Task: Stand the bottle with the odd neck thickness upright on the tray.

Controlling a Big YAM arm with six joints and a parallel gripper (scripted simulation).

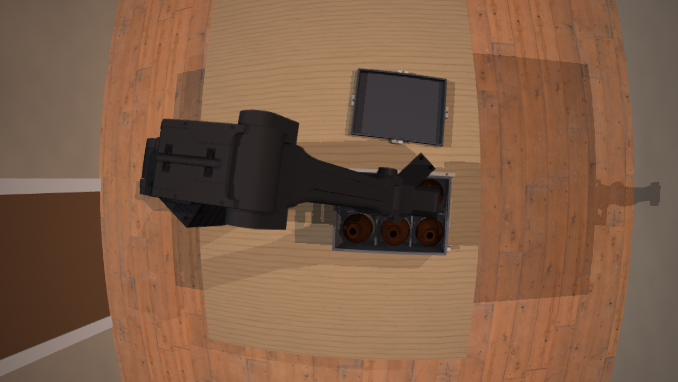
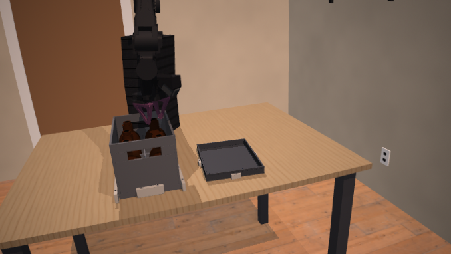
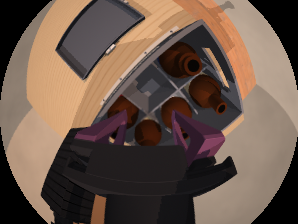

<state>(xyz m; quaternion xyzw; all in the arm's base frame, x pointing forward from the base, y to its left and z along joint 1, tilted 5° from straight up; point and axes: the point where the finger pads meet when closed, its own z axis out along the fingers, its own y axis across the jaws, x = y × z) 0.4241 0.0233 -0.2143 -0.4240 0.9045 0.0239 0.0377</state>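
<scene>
The grey crate lies 4 cm to the right of my hand and 11 cm below it. The rest, counted from my hand: dark tray (2 cm behind, 23 cm to the left, 18 cm below).
</scene>
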